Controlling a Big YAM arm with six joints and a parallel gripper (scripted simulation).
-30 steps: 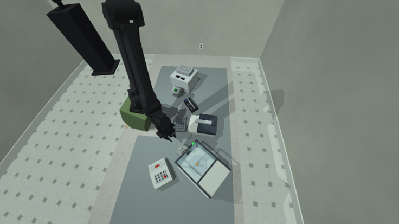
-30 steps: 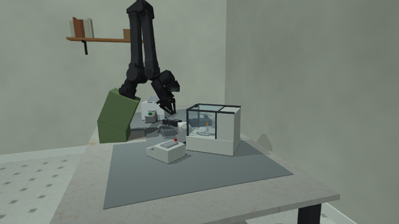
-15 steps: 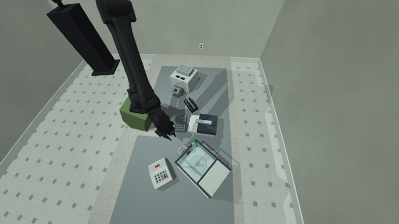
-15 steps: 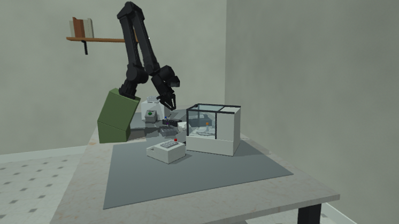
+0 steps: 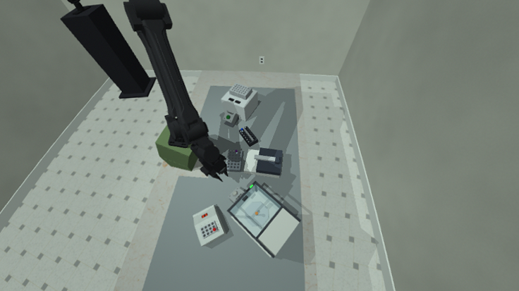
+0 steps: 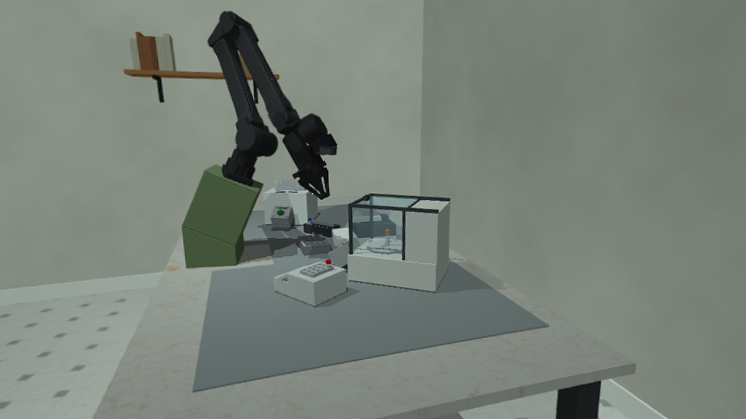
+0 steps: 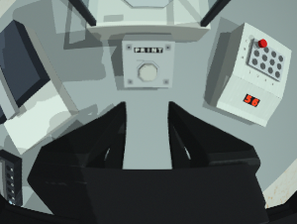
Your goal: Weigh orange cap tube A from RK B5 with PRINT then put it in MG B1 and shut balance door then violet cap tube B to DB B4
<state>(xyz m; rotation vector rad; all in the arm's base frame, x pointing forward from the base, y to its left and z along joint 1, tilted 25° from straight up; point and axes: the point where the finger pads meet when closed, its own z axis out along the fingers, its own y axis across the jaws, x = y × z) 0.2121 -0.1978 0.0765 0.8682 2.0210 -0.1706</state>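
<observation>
Right now the balance door is 11 cm ahead of my hand and 11 cm to the right of it. The rest, counted from my hand: red-capped tube: 6 cm behind, 19 cm to the right, 15 cm below; balance pan: 13 cm ahead, 14 cm to the right, 14 cm below; tube rack RK: 1 cm ahead, 18 cm to the left, 20 cm below.
</observation>
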